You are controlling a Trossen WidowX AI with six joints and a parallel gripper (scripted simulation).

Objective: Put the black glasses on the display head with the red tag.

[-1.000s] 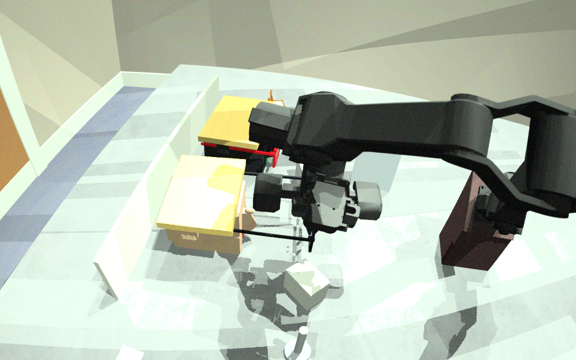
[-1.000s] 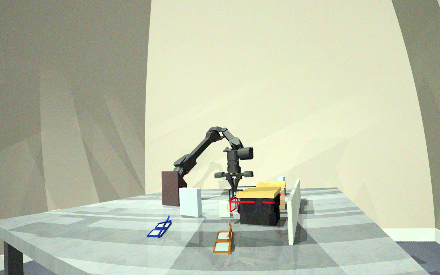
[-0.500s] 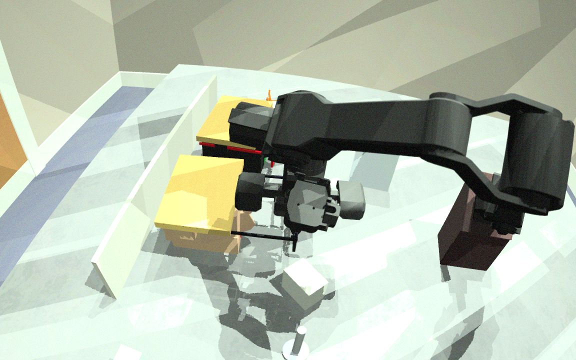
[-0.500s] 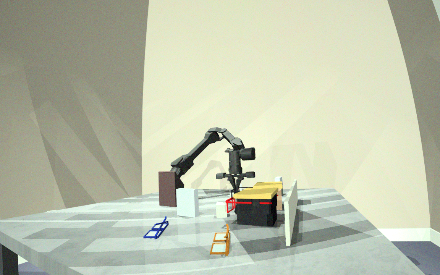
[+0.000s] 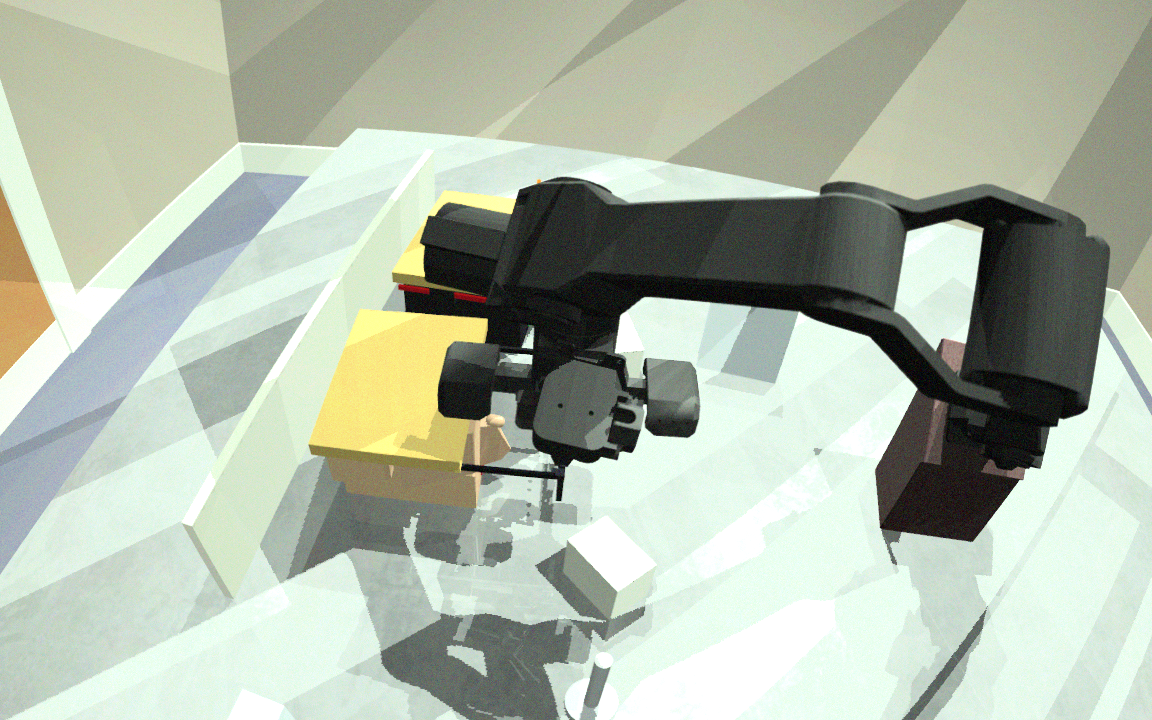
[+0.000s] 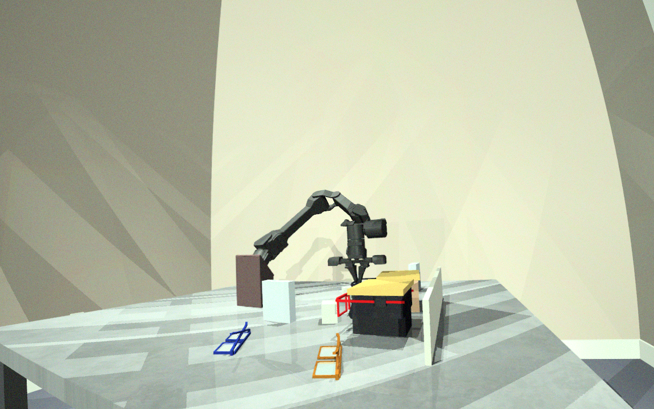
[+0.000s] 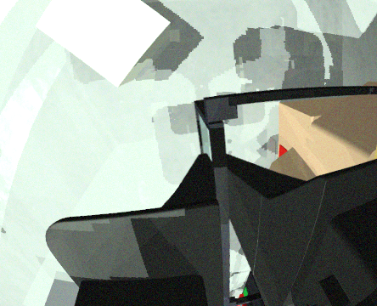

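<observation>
Now: gripper tip 11 cm short of the tan display head, 2 cm to the left of it and 1 cm above it. From my gripper tip the other things lie so: white wall panel: 26 cm ahead, 12 cm to the right, 1 cm below; then black display head: 12 cm ahead, 24 cm to the right, 1 cm below; then white peg: 6 cm behind, 18 cm to the left, 4 cm below.
</observation>
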